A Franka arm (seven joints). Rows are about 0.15 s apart.
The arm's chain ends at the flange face. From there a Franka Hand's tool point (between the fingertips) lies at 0.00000 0.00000 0.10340 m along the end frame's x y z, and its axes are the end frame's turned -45 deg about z.
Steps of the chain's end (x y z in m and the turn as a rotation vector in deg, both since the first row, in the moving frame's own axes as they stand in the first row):
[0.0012, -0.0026, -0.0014, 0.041, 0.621, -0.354]
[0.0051, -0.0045, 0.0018, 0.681, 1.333, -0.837]
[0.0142, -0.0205, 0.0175, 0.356, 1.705, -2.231]
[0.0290, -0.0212, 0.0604, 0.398, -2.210, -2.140]
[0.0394, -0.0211, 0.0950, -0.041, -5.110, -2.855]
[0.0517, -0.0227, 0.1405, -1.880, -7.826, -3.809]
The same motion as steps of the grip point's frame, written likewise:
[0.0035, -0.0003, -0.0014, -0.410, 0.468, -0.354]
[0.0094, 0.0012, 0.0018, -0.461, 1.424, -0.837]
[0.0272, -0.0028, 0.0175, -0.954, 1.457, -2.231]
[0.0331, 0.0022, 0.0603, 1.844, -1.281, -2.140]
[0.0361, 0.0066, 0.0946, 3.584, -3.642, -2.855]
[0.0400, 0.0134, 0.1395, 4.204, -6.863, -3.809]

